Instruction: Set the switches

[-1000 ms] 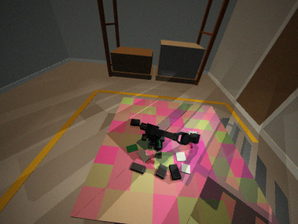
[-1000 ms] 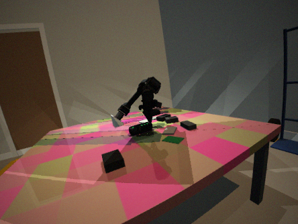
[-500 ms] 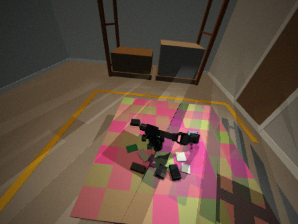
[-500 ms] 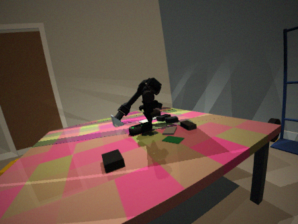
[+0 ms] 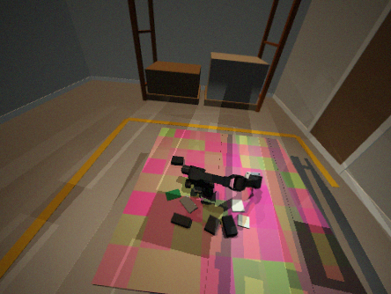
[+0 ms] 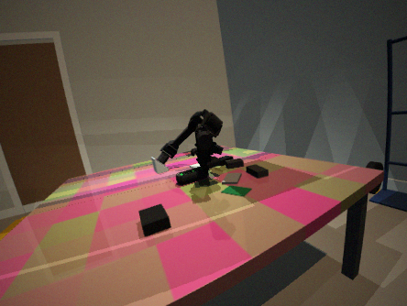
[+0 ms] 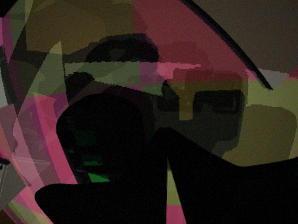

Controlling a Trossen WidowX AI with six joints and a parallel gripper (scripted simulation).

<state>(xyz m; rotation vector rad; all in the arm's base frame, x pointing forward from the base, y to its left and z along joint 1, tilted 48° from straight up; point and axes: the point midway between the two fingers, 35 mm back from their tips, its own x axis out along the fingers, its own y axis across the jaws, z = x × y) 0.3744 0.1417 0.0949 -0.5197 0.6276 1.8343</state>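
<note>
My gripper tip is 70 mm short of the grey plate, 90 mm to the right of it and 30 mm above it. From my gripper tip the other things lie so: white block: 250 mm behind, 40 mm to the left, 30 mm below; black box: 230 mm ahead, 260 mm to the right, 20 mm below; green card: 180 mm ahead, 50 mm to the left, 30 mm below.
</note>
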